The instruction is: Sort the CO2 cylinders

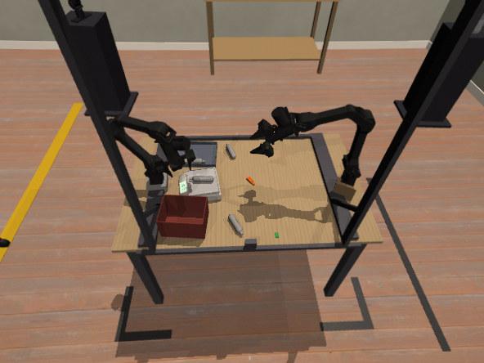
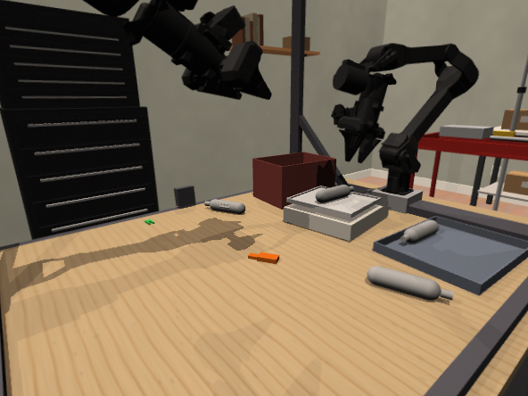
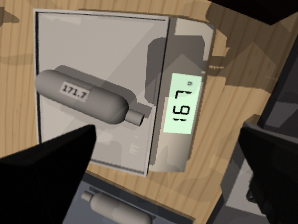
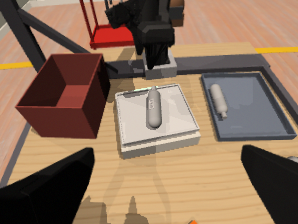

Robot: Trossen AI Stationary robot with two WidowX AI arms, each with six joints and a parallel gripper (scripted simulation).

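Right now the red scrap bin is 200 mm behind my left hand, 140 mm below it and 40 mm to the right of it. From my left hand the other things lie so: grey tray (270 mm ahead, 160 mm below, 30 mm to the right); then small orange piece (350 mm to the right, 160 mm below, 80 mm ahead); then small green piece (470 mm to the right, 240 mm behind, 170 mm below).
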